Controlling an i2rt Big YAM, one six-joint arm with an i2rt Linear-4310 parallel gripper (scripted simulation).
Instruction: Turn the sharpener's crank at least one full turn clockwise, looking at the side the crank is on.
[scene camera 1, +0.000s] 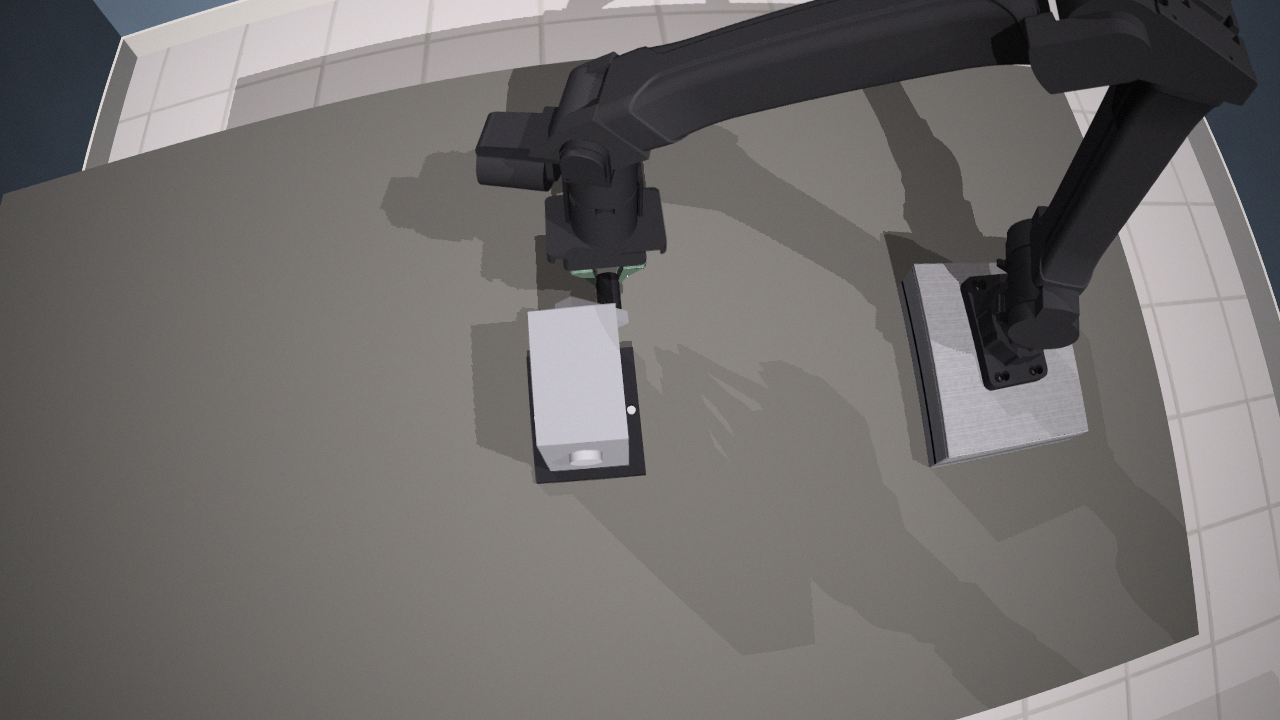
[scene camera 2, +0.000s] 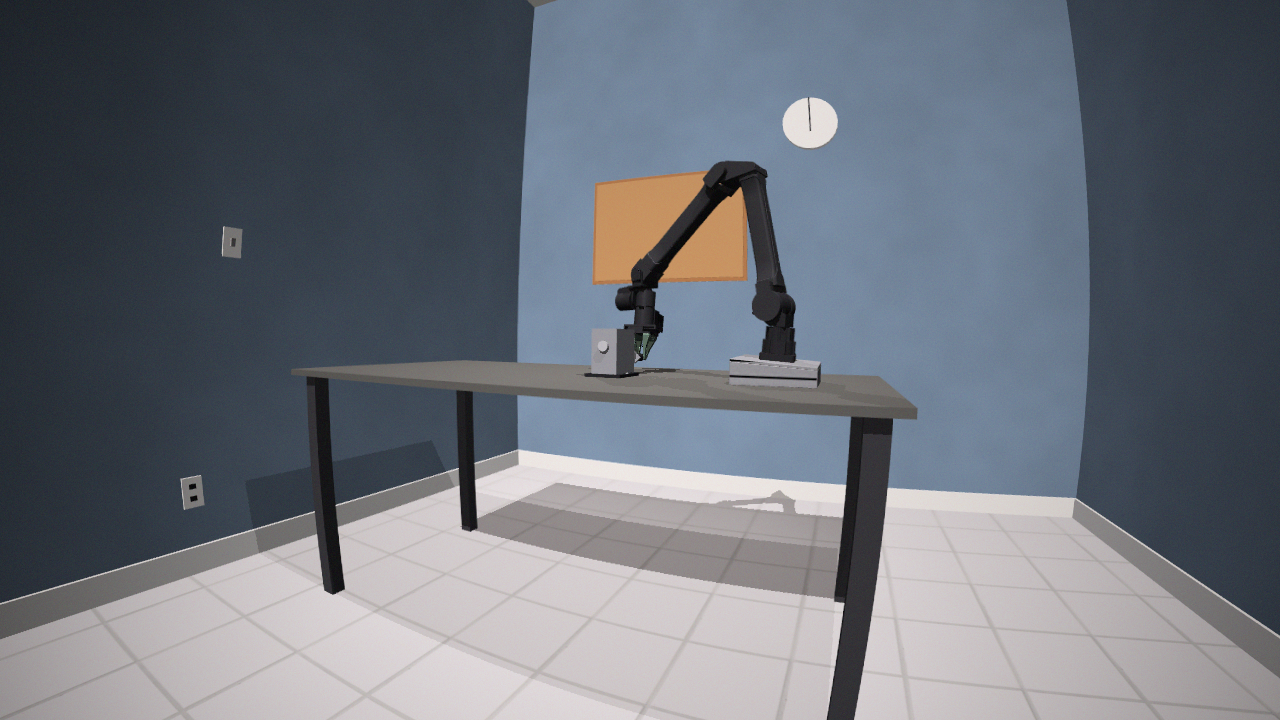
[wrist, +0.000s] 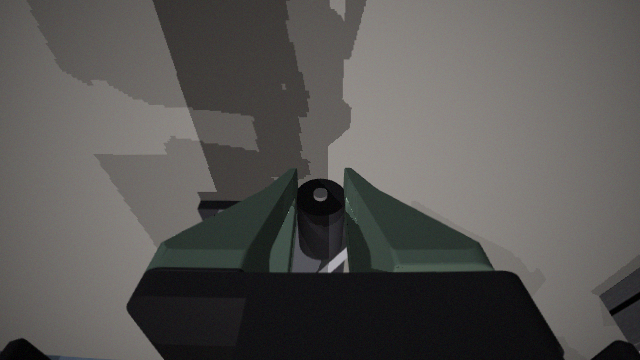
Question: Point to my gripper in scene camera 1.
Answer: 606, 278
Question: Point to my gripper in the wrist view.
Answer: At 320, 180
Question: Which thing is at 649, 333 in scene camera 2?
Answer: My gripper.
